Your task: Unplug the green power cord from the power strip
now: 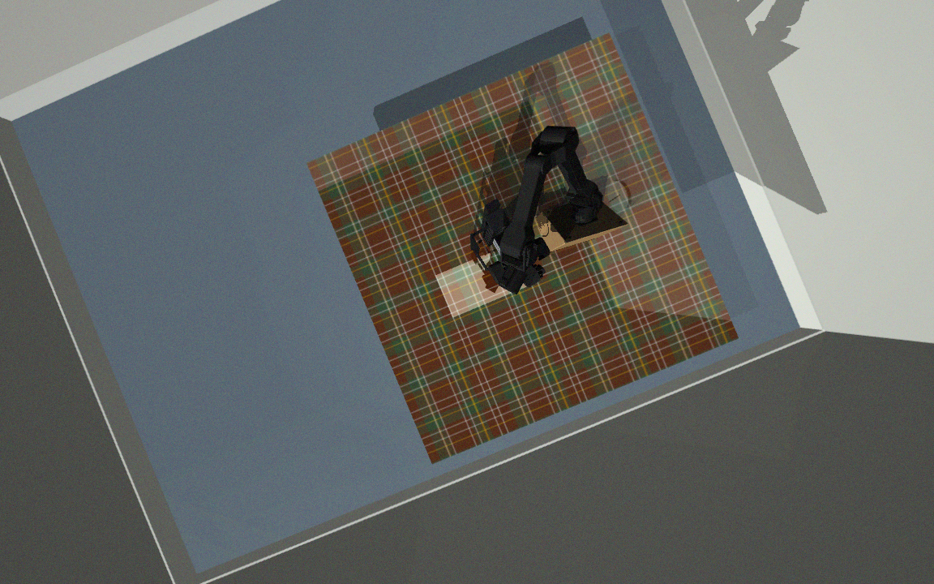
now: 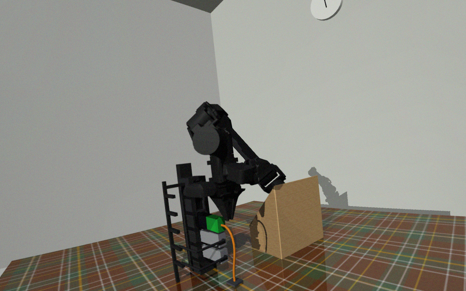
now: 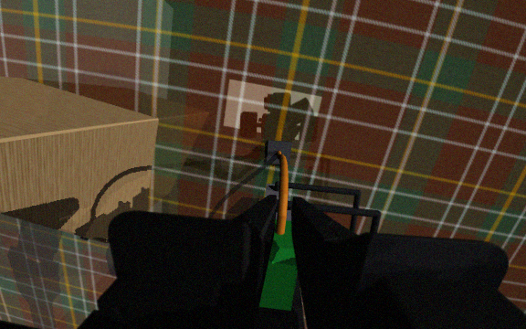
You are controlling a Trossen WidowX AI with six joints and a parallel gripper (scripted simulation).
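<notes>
My gripper tip is 70 mm to the left of the green plug, 20 mm short of it and 10 mm above it.
</notes>
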